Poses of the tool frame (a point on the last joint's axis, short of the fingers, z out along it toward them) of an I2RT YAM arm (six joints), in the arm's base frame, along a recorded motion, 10 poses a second.
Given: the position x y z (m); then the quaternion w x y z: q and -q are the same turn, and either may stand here.
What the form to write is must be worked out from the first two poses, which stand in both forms.
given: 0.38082 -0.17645 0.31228 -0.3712 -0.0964 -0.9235 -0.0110
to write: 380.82 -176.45 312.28 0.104 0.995 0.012 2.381
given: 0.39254 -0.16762 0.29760 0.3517 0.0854 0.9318 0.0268
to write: 392.54 -167.62 297.60 0.091 0.995 0.029 2.423
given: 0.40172 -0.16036 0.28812 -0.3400 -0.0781 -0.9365 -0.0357
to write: 401.72 -160.36 288.12 0.083 0.996 0.038 2.448
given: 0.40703 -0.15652 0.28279 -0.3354 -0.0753 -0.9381 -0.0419
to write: 407.03 -156.52 282.79 0.080 0.996 0.044 2.458
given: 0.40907 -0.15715 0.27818 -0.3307 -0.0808 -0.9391 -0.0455
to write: 409.07 -157.15 278.18 0.086 0.995 0.048 2.467
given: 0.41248 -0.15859 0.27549 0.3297 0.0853 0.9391 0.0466
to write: 412.48 -158.59 275.49 0.090 0.995 0.049 2.470
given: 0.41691 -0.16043 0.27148 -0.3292 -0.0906 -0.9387 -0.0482
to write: 416.91 -160.43 271.48 0.096 0.994 0.051 2.471
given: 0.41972 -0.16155 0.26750 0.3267 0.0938 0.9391 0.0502
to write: 419.72 -161.55 267.50 0.099 0.994 0.053 2.476
